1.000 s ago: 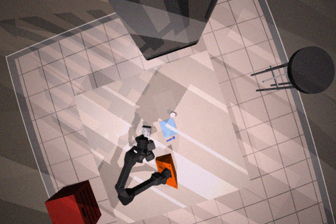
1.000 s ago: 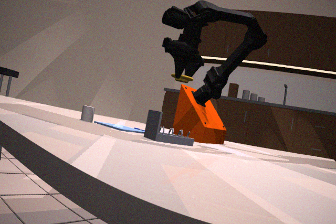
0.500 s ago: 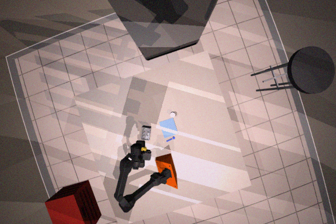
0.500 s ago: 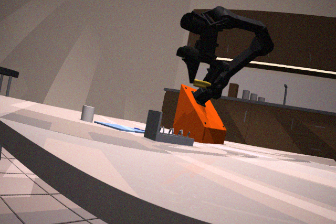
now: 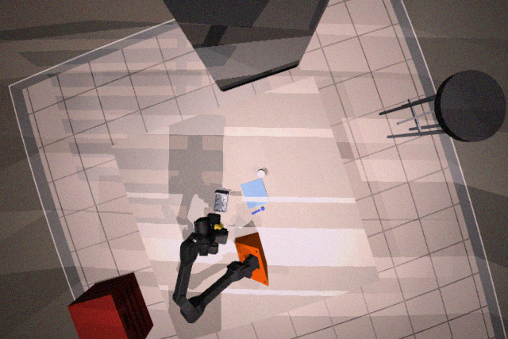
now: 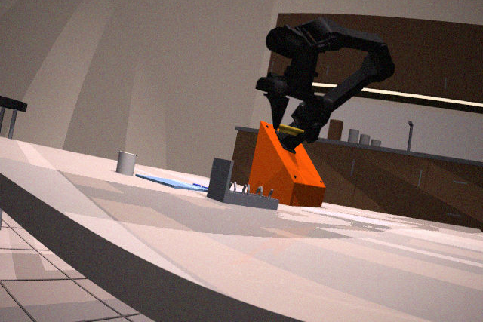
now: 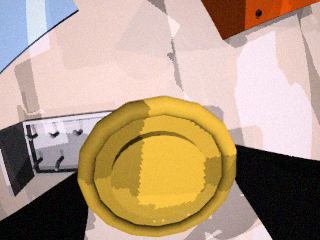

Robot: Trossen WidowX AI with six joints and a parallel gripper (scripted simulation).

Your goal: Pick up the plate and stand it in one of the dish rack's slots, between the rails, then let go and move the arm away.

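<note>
The grey dish rack lies 100 mm ahead of my gripper tip, 10 mm to the right of it and 140 mm below it. From my gripper tip the other things lie so: yellow plate (10 mm above); then blue spoon (220 mm to the right, 160 mm below); then light blue mat (100 mm ahead, 210 mm to the right, 160 mm below).
</note>
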